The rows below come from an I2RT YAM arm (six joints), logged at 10 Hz.
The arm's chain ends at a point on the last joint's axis. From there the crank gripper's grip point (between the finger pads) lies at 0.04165 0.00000 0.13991 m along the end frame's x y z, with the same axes.
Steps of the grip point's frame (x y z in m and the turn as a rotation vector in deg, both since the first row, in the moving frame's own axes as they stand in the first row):
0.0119, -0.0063, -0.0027, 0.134, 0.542, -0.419
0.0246, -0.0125, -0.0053, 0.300, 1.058, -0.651
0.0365, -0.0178, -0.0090, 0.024, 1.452, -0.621
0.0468, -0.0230, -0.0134, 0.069, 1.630, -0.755
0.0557, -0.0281, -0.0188, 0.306, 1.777, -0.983
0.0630, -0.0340, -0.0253, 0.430, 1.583, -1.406
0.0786, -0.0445, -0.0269, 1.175, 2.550, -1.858
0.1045, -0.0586, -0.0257, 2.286, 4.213, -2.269
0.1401, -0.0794, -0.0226, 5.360, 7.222, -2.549
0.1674, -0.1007, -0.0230, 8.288, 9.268, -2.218
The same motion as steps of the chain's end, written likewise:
0.0106, -0.0057, -0.0023, 0.134, 0.542, -0.419
0.0220, -0.0113, -0.0045, 0.300, 1.058, -0.651
0.0330, -0.0173, -0.0079, 0.024, 1.452, -0.621
0.0428, -0.0223, -0.0122, 0.069, 1.630, -0.755
0.0514, -0.0266, -0.0174, 0.306, 1.777, -0.983
0.0592, -0.0319, -0.0241, 0.430, 1.583, -1.406
0.0725, -0.0402, -0.0249, 1.175, 2.550, -1.858
0.0945, -0.0512, -0.0221, 2.286, 4.213, -2.269
0.1232, -0.0644, -0.0156, 5.360, 7.222, -2.549
0.1459, -0.0791, -0.0129, 8.288, 9.268, -2.218

